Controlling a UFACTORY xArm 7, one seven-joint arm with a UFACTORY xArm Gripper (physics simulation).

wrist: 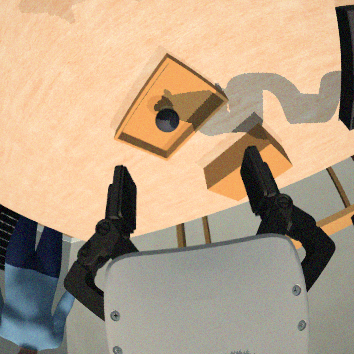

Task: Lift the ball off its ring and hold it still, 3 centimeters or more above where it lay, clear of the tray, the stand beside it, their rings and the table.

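Places are measured from the arm's base along level axes (x back, y right, z up), in metres.
Pixels of known places: gripper, between the fingertips: (186, 166).
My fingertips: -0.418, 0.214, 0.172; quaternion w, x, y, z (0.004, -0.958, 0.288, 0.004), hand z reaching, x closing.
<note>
Ahead of a thing's pixels: the offset from my fingertips to its middle, as dx, dy, dz. "spot": to the spot under its first point. Level surfaces: height alone.
A dark ball @[-0.068, -0.065, -0.185] (167, 120) sits inside the shallow orange tray @[spot: -0.154, -0.084, -0.195] (142, 146), toward its lower middle. Its ring is hidden beneath it. The orange stand (225, 187) is a block to the right of the tray; the right finger covers part of its top, and its ring does not show. My gripper (186, 166) is open, with nothing between its fingers. Its fingertips show lower in the view than the ball, one to the left and one to the right, and are apart from it. The right fingertip overlaps the stand in the view; whether they touch I cannot tell.
The light wooden table @[dz -0.217] (65, 125) carries the tray and stand. The arm's shadow falls on the table and into the tray. A black object (346, 67) stands at the right edge. Beyond the table edge are a person in blue (32, 295) and some wooden bars (337, 187).
</note>
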